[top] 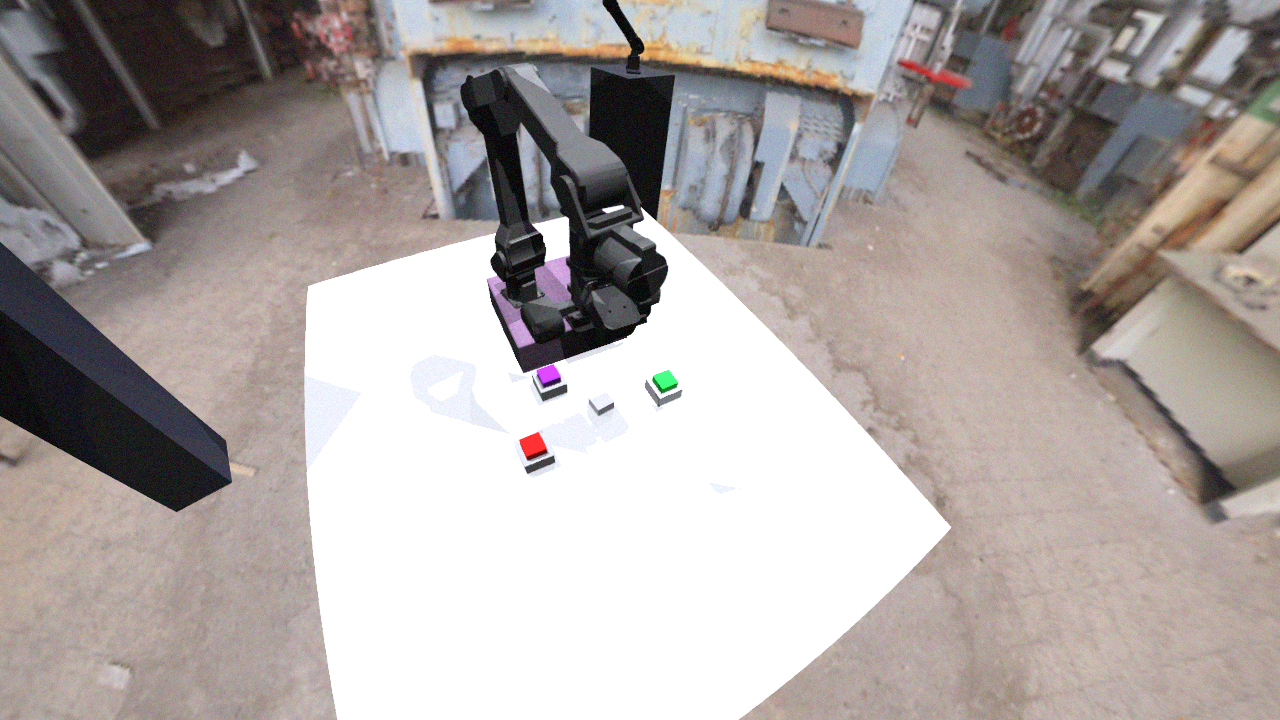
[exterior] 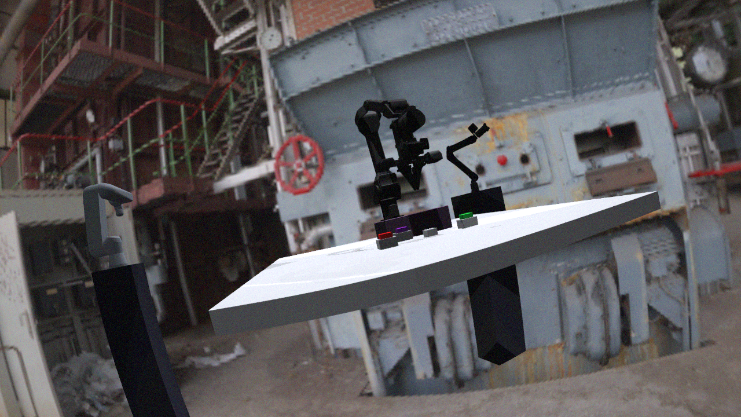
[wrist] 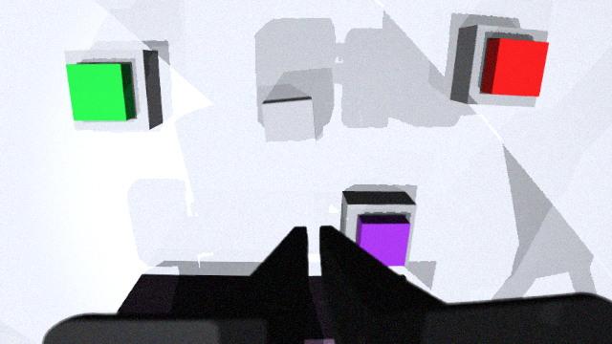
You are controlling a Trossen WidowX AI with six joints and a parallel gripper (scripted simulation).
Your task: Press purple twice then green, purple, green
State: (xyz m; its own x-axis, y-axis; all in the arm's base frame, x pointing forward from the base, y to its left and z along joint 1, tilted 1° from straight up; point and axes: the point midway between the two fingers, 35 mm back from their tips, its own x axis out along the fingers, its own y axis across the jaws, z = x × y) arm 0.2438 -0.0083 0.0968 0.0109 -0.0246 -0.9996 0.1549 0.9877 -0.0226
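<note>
Right now the green button is 110 mm to the left of my gripper tip, 100 mm below it and 60 mm ahead of it. The rest, counted from my gripper tip: purple button (100 mm below, 70 mm behind, 40 mm to the right); then white block (130 mm below, 20 mm ahead); then red button (140 mm to the right, 100 mm below, 30 mm ahead).
</note>
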